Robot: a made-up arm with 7 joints.
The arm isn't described. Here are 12 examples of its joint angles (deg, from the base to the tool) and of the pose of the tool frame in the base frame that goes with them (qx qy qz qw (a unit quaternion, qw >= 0); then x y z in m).
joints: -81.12 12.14 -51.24 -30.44 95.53 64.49 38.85
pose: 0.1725 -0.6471 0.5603 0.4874 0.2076 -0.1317 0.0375
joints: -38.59 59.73 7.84 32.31 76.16 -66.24 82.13
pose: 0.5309 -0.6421 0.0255 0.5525 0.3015 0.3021 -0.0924
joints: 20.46 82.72 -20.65 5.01 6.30 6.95 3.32
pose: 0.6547 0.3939 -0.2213 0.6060 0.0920 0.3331 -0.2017
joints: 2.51 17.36 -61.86 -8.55 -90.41 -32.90 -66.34
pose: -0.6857 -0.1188 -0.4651 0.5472 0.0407 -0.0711 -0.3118
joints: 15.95 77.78 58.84 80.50 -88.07 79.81 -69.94
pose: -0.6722 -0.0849 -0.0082 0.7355 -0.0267 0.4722 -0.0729
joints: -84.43 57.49 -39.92 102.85 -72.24 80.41 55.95
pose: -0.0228 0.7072 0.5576 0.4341 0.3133 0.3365 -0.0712
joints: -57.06 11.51 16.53 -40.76 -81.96 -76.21 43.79
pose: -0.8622 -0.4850 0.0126 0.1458 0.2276 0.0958 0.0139
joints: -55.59 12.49 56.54 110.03 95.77 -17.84 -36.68
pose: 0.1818 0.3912 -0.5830 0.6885 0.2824 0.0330 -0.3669
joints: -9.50 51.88 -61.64 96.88 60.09 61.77 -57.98
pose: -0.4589 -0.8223 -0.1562 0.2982 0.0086 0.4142 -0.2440
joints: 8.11 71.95 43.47 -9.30 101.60 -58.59 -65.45
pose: -0.7805 -0.5408 0.2778 0.1456 0.1753 0.3158 -0.0126
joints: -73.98 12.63 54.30 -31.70 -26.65 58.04 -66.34
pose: -0.0425 -0.4306 -0.4644 0.7727 0.2608 0.1663 0.0578
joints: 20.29 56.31 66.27 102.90 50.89 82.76 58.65
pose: -0.3923 -0.7916 -0.2556 0.3926 -0.2200 0.3629 -0.1768
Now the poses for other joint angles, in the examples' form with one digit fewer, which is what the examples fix.
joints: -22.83 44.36 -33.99 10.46 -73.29 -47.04 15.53
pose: -0.256 -0.119 0.078 0.956 0.252 0.148 -0.254
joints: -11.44 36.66 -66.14 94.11 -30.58 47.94 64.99
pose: 0.814 0.517 0.256 0.064 -0.025 0.329 -0.353
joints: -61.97 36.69 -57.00 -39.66 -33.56 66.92 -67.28
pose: 0.278 0.342 -0.836 0.326 0.225 -0.056 -0.099
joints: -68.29 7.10 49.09 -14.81 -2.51 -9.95 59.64
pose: -0.393 -0.462 0.606 0.514 0.300 0.161 0.022
